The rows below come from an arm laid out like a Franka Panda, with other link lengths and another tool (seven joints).
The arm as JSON. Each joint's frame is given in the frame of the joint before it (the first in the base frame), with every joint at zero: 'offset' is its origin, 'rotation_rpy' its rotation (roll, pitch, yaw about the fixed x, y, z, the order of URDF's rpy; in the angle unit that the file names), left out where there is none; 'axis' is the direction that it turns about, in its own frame. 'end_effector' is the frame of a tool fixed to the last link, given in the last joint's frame.
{
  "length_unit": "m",
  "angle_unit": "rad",
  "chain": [
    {
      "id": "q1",
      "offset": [
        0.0,
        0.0,
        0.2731
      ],
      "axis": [
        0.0,
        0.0,
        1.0
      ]
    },
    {
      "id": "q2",
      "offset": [
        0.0,
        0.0,
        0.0
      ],
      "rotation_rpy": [
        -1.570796,
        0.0,
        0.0
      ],
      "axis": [
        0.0,
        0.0,
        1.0
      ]
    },
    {
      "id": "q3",
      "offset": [
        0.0,
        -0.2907,
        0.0
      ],
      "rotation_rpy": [
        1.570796,
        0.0,
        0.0
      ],
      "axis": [
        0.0,
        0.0,
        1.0
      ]
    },
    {
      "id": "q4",
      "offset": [
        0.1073,
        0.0,
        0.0
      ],
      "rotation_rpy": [
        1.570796,
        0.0,
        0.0
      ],
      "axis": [
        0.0,
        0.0,
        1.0
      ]
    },
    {
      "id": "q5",
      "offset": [
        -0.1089,
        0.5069,
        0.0
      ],
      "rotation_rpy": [
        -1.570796,
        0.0,
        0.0
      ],
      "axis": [
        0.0,
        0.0,
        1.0
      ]
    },
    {
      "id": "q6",
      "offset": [
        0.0,
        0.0,
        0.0
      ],
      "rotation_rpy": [
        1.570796,
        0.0,
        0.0
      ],
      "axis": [
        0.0,
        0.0,
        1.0
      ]
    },
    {
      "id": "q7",
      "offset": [
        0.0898,
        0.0,
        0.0
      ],
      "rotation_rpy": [
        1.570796,
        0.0,
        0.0
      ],
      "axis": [
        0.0,
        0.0,
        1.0
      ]
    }
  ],
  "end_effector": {
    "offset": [
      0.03,
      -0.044,
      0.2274
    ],
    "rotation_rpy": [
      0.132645,
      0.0,
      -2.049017
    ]
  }
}
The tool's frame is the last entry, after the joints.
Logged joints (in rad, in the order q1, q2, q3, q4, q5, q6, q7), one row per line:
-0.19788, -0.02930, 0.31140, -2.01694, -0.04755, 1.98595, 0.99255
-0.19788, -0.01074, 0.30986, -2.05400, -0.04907, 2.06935, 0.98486
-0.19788, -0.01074, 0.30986, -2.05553, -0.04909, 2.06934, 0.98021
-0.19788, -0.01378, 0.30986, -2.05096, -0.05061, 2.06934, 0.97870
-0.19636, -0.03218, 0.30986, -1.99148, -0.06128, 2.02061, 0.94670
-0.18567, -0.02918, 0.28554, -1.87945, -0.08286, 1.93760, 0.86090
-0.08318, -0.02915, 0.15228, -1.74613, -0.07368, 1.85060, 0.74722
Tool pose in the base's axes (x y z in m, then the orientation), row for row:
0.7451, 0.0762, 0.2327, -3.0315, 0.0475, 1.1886
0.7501, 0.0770, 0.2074, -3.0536, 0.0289, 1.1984
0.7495, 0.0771, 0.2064, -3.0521, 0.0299, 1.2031
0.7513, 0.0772, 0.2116, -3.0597, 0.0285, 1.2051
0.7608, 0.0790, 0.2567, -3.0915, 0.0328, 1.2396
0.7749, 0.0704, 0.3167, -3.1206, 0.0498, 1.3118
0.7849, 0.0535, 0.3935, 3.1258, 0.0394, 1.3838
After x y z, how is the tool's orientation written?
As angles about the fixed x, y, z axes (roll, pitch, yaw), in radians.
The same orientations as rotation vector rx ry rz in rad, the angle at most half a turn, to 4 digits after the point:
-2.5484, -1.7174, 0.1553
-2.5471, -1.7372, 0.1133
-2.5426, -1.7428, 0.1161
-2.5455, -1.7488, 0.1080
-2.5393, -1.8105, 0.0870
2.4785, 1.9063, -0.0817
2.3900, 1.9808, -0.0315

